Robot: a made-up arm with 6 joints.
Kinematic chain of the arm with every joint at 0, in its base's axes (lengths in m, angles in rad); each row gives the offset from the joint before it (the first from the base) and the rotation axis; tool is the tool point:
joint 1: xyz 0 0 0.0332 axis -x
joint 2: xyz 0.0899 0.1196 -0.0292 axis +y
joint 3: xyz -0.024 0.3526 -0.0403 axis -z
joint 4: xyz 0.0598 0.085 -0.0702 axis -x
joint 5: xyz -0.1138 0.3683 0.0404 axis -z
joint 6: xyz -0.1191 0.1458 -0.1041 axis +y
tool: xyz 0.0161 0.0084 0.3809
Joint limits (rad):
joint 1: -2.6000..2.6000
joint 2: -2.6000..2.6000
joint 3: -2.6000..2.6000
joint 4: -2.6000..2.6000
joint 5: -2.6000..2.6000
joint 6: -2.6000..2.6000
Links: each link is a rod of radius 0.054 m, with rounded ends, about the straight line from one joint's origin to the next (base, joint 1, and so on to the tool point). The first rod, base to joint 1, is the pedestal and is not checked.
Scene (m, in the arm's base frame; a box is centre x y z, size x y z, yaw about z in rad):
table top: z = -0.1
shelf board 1: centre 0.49 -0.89 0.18 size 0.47 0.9 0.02 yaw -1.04
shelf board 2: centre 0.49 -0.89 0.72 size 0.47 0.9 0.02 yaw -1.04
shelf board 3: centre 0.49 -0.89 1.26 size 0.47 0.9 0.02 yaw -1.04
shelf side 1: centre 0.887 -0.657 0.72 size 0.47 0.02 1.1 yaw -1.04
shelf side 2: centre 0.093 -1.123 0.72 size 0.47 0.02 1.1 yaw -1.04
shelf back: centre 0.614 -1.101 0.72 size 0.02 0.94 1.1 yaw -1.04
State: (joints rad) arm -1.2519 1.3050 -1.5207 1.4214 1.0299 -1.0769
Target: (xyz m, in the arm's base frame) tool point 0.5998 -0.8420 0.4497
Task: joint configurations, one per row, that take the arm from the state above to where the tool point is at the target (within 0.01 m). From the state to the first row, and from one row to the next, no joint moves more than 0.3 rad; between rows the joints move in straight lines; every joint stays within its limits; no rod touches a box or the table.
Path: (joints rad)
1: -1.1573 1.5407 -1.6246 1.1850 0.9460 -0.9469
2: -1.0626 1.7764 -1.7285 0.9485 0.8622 -0.8169
3: -0.9680 2.0122 -1.8323 0.7121 0.7783 -0.6869
4: -0.8733 2.2479 -1.9362 0.4756 0.6944 -0.5569
5: -1.1289 2.3347 -1.7654 0.4888 0.8171 -0.7018
6: -1.3844 2.4216 -1.5945 0.5019 0.9398 -0.8468
7: -1.6400 2.5085 -1.4237 0.5151 1.0625 -0.9917

